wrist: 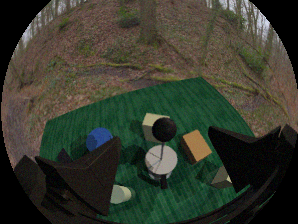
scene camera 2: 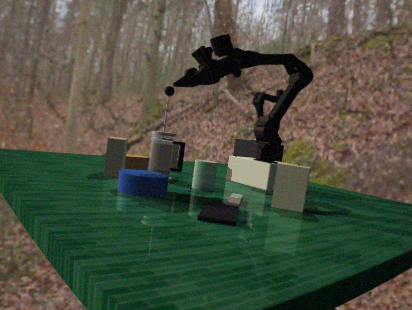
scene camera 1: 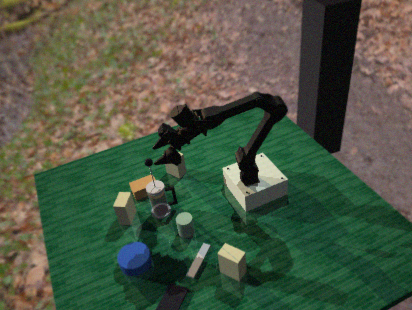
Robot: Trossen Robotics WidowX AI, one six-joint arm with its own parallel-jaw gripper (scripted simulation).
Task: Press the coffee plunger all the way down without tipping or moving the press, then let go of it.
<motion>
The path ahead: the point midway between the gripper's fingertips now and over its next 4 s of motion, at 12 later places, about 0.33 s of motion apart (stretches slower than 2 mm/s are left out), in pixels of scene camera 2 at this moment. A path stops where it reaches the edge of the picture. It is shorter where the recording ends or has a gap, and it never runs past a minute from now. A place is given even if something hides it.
The gripper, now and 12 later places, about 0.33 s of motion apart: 178,84; 173,86; 169,88; 167,90; 167,90; 165,90; 163,91; 161,93; 159,97; 157,101; 155,106; 152,110; 151,112
</motion>
